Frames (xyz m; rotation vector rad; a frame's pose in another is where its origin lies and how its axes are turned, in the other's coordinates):
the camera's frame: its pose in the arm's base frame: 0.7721 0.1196 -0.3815 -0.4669 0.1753 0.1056
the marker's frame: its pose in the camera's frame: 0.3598 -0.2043 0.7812 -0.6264 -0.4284 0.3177
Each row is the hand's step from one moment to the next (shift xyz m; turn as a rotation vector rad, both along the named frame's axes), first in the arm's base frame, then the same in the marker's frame.
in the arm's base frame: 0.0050 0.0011 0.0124 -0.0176 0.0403 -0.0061
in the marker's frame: 0.0036 -0.0119 0.0050 0.0080 0.0270 0.0343
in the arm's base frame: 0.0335 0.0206 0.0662 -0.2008 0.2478 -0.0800
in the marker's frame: 0.0330 -0.0602 0.0349 -0.0237 0.2347 0.2291
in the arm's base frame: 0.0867 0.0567 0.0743 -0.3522 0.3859 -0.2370
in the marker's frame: 0.0962 -0.0718 0.0429 -0.0594 0.4752 0.3160
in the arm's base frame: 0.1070 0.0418 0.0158 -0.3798 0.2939 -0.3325
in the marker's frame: 0.1104 -0.0348 -0.0070 -0.1238 0.5306 0.2105
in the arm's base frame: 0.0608 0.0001 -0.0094 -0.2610 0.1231 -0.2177
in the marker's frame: 0.0515 -0.0133 -0.0310 -0.1293 0.3248 0.0918
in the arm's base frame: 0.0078 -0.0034 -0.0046 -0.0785 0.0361 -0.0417
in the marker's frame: 0.0050 -0.0001 -0.0082 -0.0416 0.0771 0.0391
